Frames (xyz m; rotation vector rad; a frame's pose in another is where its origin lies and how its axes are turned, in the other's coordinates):
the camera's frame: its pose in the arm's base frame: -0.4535 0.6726 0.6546 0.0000 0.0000 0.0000
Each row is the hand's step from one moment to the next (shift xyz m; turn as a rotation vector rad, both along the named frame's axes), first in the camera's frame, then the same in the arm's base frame.
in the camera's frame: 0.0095 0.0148 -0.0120 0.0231 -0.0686 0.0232
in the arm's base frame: 0.0095 0.0148 -0.0120 0.0231 -0.0686 0.0232
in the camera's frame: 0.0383 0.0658 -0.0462 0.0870 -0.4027 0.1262
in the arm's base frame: 0.0383 0.0658 -0.0462 0.0870 -0.4027 0.1262
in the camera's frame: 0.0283 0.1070 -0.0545 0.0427 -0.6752 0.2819
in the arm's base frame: 0.0283 0.1070 -0.0545 0.0427 -0.6752 0.2819
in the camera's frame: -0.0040 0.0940 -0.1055 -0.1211 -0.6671 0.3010
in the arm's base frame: -0.0040 0.0940 -0.1055 -0.1211 -0.6671 0.3010
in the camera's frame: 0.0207 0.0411 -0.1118 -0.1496 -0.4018 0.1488
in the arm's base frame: 0.0207 0.0411 -0.1118 -0.1496 -0.4018 0.1488
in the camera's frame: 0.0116 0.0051 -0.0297 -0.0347 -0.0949 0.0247
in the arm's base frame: 0.0116 0.0051 -0.0297 -0.0347 -0.0949 0.0247
